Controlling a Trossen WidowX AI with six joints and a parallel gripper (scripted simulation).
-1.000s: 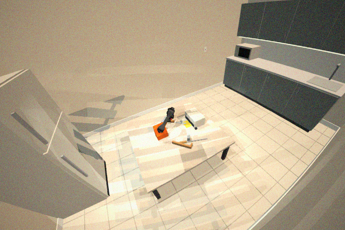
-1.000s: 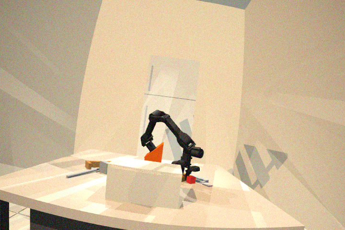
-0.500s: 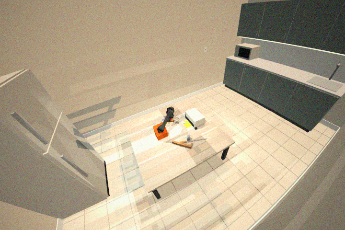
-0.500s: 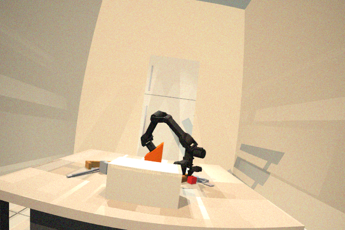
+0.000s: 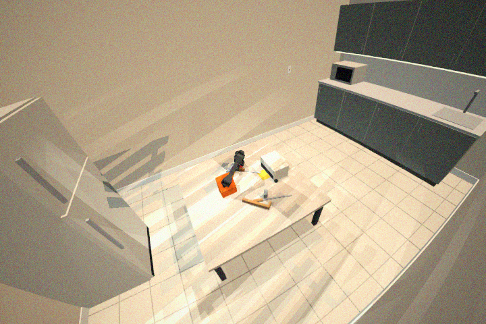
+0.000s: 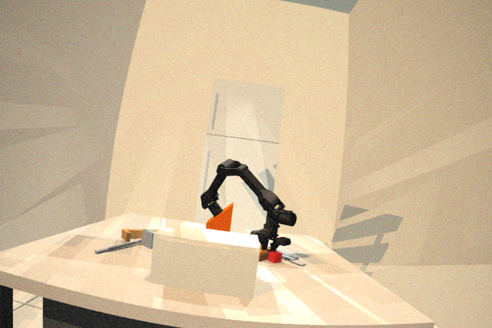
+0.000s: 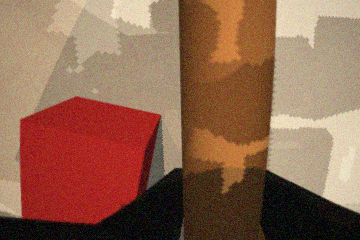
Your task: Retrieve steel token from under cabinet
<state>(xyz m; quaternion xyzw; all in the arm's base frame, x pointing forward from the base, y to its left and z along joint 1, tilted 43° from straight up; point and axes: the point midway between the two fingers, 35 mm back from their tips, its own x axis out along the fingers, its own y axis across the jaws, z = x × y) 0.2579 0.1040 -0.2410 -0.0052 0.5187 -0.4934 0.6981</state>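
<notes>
Now: gripper tip 40 mm short of the red cube, 30 mm to the right of it and 10 mm below it. The rest, counted from my gripper tip: yellow-orange block (100 mm behind, 40 mm to the right, 10 mm above); then grey bar (60 mm behind, 90 mm to the left); then small grey block (60 mm ahead, 510 mm to the right, 30 mm above).
</notes>
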